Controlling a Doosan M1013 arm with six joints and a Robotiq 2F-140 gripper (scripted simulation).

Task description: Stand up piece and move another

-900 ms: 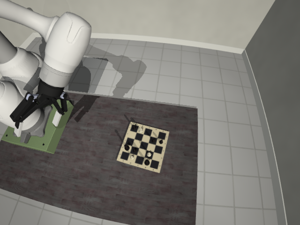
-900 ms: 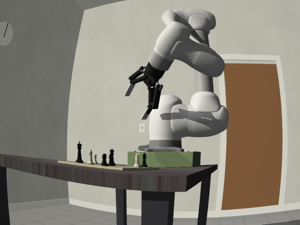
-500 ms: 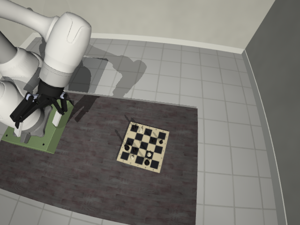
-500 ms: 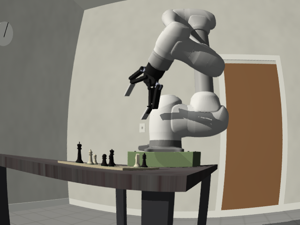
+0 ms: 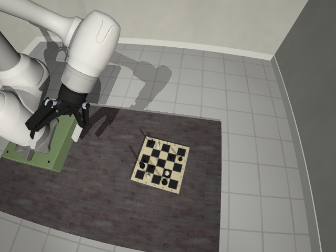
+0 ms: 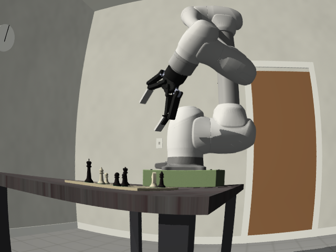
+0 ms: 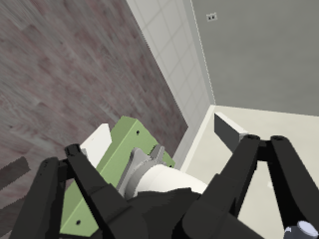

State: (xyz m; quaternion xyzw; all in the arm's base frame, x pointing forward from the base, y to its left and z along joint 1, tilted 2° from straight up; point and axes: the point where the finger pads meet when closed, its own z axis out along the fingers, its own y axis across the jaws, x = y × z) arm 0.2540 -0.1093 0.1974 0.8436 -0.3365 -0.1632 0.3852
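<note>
Right now my hand is 34 cm short of the chessboard, 26 cm above it and 1 cm to the left of it. Also, from my hand: white pawn: 29 cm ahead, 24 cm below, 7 cm to the right.
</note>
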